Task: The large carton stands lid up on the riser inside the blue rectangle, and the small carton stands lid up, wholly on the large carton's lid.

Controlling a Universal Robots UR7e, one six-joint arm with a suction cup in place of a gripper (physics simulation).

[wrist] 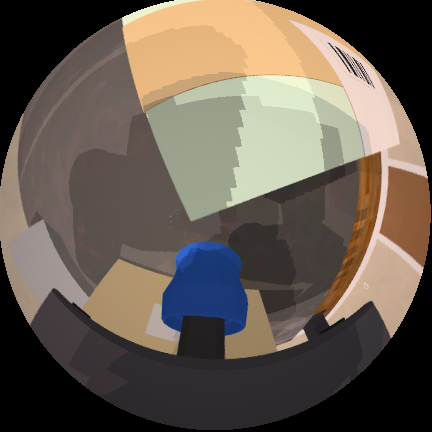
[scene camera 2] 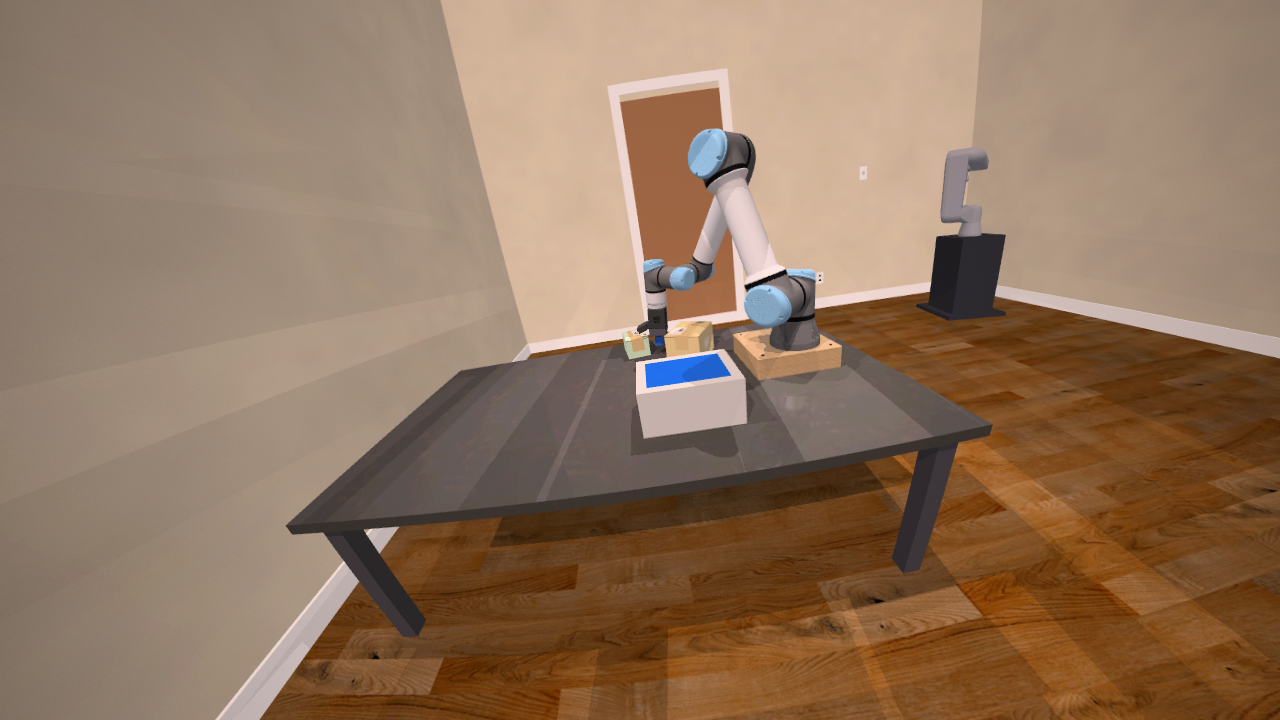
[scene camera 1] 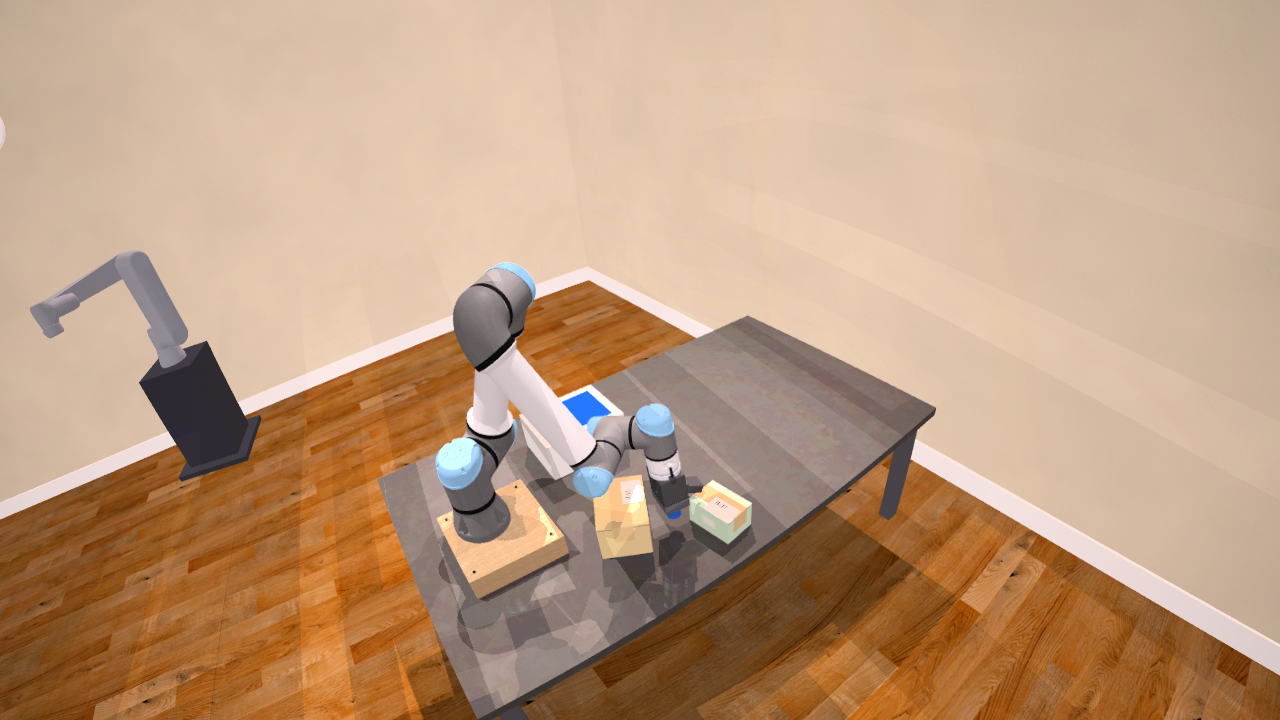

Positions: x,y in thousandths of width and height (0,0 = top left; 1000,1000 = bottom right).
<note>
The suction cup (wrist: 478,654) holds nothing. The cup is 12 cm from the middle of a small pale green carton (scene camera 1: 564,712), level with it. A large tan carton (scene camera 1: 486,731) and a white riser (scene camera 2: 547,544) rest on the table.
The small pale green carton also shows in the wrist view (wrist: 554,244). The large tan carton also shows in the wrist view (wrist: 295,698) and in scene camera 2 (scene camera 2: 540,469). The white riser is seen too in the wrist view (wrist: 101,624).
</note>
